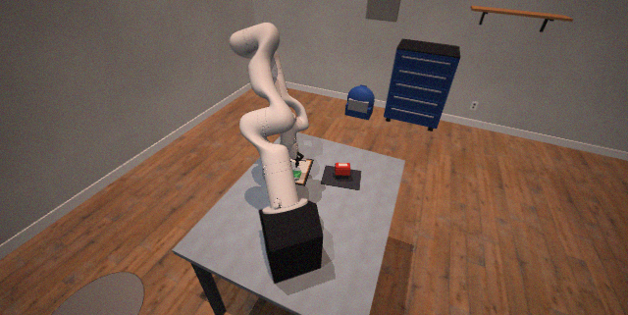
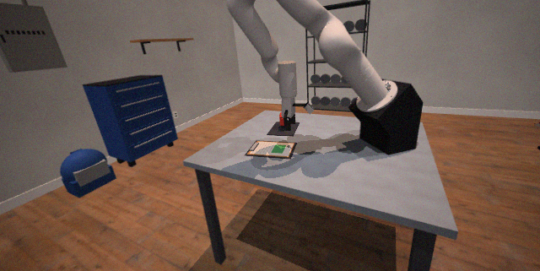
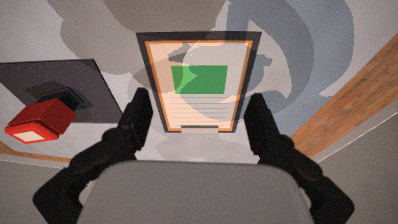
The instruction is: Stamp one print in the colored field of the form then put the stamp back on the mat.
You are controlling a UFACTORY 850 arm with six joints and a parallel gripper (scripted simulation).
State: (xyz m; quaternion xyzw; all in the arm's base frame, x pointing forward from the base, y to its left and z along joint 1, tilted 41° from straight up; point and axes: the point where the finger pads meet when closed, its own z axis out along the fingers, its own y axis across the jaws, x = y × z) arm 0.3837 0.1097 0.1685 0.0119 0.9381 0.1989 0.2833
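Now: the red stamp 16 cm ahead of my hand, 27 cm to the right of it and 9 cm below it. The rest, counted from my hand: clipboard (14 cm ahead, 2 cm to the left, 14 cm below); stamp base (16 cm ahead, 27 cm to the right, 13 cm below); mat (16 cm ahead, 27 cm to the right, 14 cm below).
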